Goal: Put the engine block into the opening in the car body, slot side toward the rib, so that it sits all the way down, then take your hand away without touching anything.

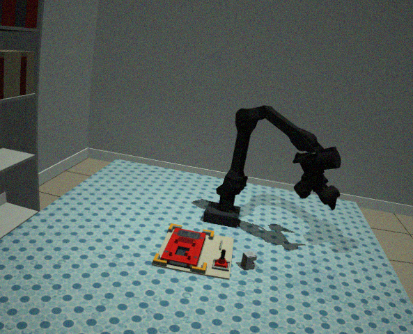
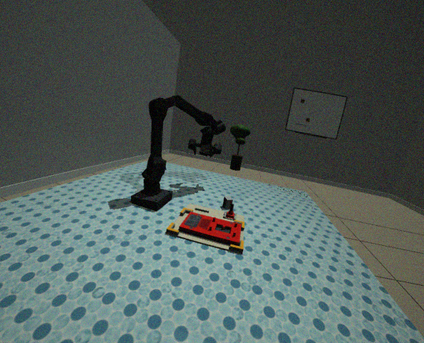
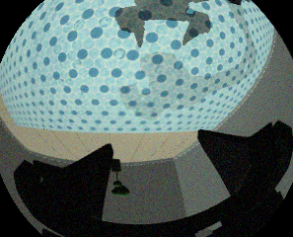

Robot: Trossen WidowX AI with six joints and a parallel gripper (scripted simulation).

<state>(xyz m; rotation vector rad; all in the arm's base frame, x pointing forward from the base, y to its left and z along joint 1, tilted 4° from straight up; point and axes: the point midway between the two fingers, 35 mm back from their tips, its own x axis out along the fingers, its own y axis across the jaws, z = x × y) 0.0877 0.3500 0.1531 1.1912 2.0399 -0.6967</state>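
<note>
My gripper tip is 240 mm short of the engine block, 210 mm to the left of it and 150 mm above it. Round my gripper tip: cream base plate (240 mm ahead, 400 mm to the right, 160 mm below); dark upright post (280 mm ahead, 300 mm to the right, 140 mm below).
</note>
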